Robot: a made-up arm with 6 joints.
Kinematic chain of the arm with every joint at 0, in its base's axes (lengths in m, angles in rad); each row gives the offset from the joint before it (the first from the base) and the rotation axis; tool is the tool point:
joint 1: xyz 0 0 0.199 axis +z
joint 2: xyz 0 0 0 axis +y
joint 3: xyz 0 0 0.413 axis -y
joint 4: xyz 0 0 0 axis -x
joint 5: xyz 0.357 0 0 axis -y
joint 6: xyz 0 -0.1 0 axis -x
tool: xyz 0 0 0
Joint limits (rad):
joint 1: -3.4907..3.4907
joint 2: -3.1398..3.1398
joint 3: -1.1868..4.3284
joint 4: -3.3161..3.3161
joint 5: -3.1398..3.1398
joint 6: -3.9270..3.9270
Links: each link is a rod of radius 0.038 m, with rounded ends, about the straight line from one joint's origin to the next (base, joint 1, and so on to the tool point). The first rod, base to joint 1, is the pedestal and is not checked.
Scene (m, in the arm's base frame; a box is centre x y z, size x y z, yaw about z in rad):
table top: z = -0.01
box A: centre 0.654 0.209 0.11 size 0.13 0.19 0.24 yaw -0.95
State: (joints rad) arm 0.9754 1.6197 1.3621 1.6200 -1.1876 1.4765
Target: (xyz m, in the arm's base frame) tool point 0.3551 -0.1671 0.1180
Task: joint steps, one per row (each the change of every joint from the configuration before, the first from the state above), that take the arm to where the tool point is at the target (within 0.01 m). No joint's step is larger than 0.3 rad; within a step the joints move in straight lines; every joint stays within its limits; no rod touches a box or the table.
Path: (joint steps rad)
1: 0.0367 -0.2828 -0.1210 0.0388 -0.2767 0.0241
2: 0.0367 -0.2827 -0.1210 0.0388 -0.2768 0.0241
3: 0.0367 -0.2828 -0.1209 0.0389 -0.2767 0.0241
4: 0.0367 -0.2827 -0.1210 0.0388 -0.2768 0.0241
5: 0.0367 -0.2828 -0.1210 0.0388 -0.2767 0.0241
6: -0.2464 0.1049 -0.2510 -0.1221 0.2306 -0.0201
7: -0.2465 0.1048 -0.2511 -0.1222 0.2306 -0.0201
8: -0.2464 0.1049 -0.2511 -0.1221 0.2306 -0.0201
9: -0.2465 0.1049 -0.2510 -0.1221 0.2307 -0.0200
10: -0.2464 0.1049 -0.2511 -0.1222 0.2306 -0.0201
11: -0.2464 0.1048 -0.2511 -0.1221 0.2306 -0.0201

